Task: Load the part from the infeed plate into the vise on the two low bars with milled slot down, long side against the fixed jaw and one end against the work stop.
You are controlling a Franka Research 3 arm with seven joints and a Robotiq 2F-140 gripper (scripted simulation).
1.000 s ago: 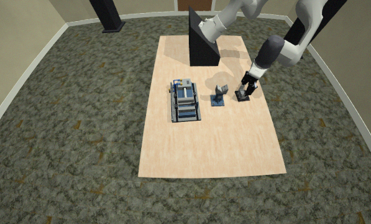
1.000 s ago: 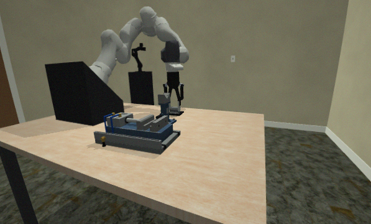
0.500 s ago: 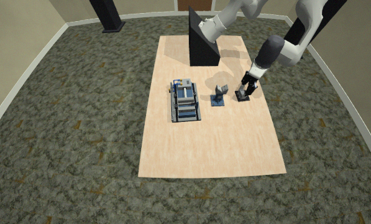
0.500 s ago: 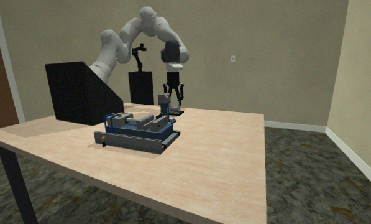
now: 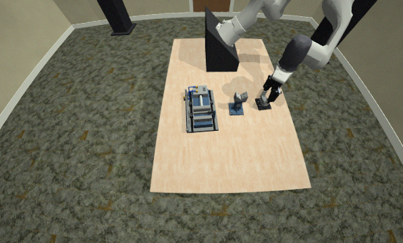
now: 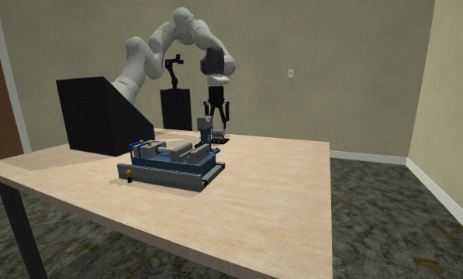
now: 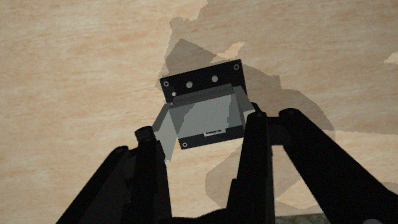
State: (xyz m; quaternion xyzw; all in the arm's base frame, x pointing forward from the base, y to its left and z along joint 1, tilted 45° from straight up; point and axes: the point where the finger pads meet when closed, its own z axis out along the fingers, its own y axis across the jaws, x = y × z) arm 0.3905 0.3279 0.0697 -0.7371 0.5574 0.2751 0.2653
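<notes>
Now: hand 1 cm to the right of the black infeed plate and 7 cm above it. Also, from my hand: cylinder rod: 7 cm ahead, 40 cm to the right, 1 cm above; grey part: 3 cm below; work stop: 15 cm ahead, 34 cm to the right, 2 cm above.
</notes>
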